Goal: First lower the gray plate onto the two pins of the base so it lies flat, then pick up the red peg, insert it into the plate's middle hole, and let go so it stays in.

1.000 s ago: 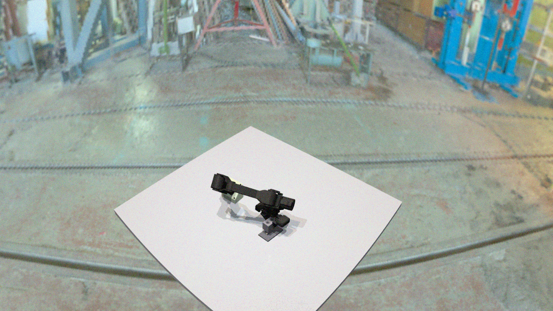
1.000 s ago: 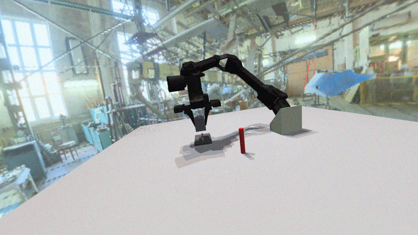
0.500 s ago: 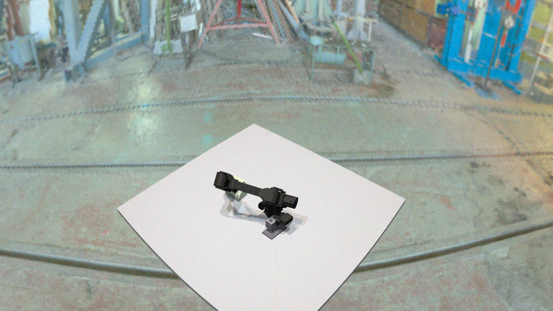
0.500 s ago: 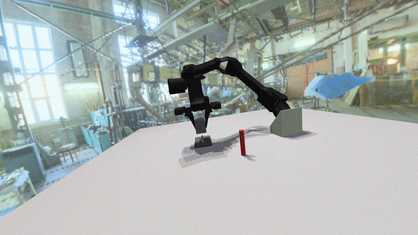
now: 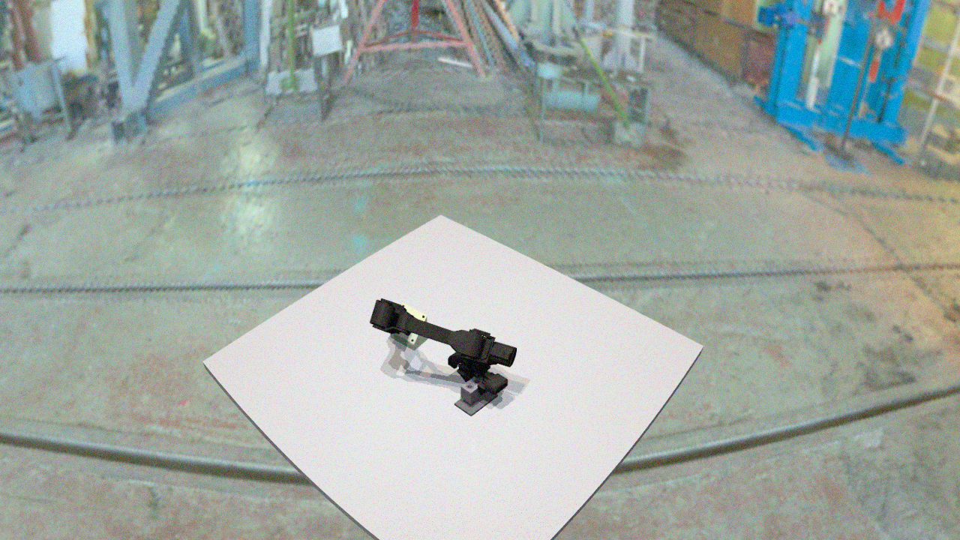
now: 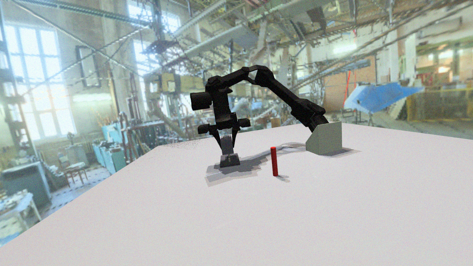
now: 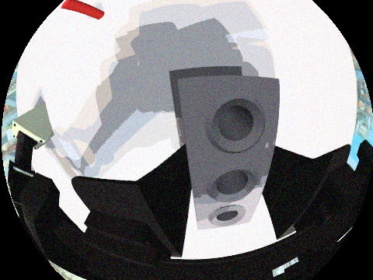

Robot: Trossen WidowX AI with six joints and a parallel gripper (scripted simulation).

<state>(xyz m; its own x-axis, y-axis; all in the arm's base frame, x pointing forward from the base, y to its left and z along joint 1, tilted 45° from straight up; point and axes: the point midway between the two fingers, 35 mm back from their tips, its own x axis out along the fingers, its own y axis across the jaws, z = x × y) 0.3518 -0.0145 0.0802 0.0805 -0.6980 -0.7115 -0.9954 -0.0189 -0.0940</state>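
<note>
The dark base lies 4 cm below my gripper tip. From my gripper tip the other things lie so: gray plate: 3 cm above; red peg: 11 cm behind, 19 cm to the left, 1 cm below.
</note>
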